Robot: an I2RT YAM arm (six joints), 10 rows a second.
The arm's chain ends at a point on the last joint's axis. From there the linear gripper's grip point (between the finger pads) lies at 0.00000 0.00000 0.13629 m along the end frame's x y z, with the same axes.
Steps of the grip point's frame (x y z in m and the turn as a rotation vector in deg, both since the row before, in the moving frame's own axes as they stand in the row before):
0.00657, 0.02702, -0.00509, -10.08, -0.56, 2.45
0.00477, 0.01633, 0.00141, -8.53, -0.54, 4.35
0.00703, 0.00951, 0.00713, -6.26, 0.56, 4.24
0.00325, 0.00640, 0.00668, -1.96, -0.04, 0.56
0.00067, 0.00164, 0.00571, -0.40, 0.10, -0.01
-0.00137, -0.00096, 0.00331, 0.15, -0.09, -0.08
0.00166, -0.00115, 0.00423, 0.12, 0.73, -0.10
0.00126, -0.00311, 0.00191, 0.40, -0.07, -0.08
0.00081, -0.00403, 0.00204, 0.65, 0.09, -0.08
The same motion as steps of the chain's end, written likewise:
0.00841, 0.00320, -0.00298, -10.08, -0.56, 2.45
0.00682, -0.00382, 0.00292, -8.53, -0.54, 4.35
0.00625, -0.00539, 0.00795, -6.26, 0.56, 4.24
0.00337, 0.00174, 0.00676, -1.96, -0.04, 0.56
0.00043, 0.00069, 0.00571, -0.40, 0.10, -0.01
-0.00116, -0.00060, 0.00331, 0.15, -0.09, -0.08
-0.00008, -0.00086, 0.00424, 0.12, 0.73, -0.10
0.00143, -0.00216, 0.00191, 0.40, -0.07, -0.08
0.00060, -0.00248, 0.00205, 0.65, 0.09, -0.08

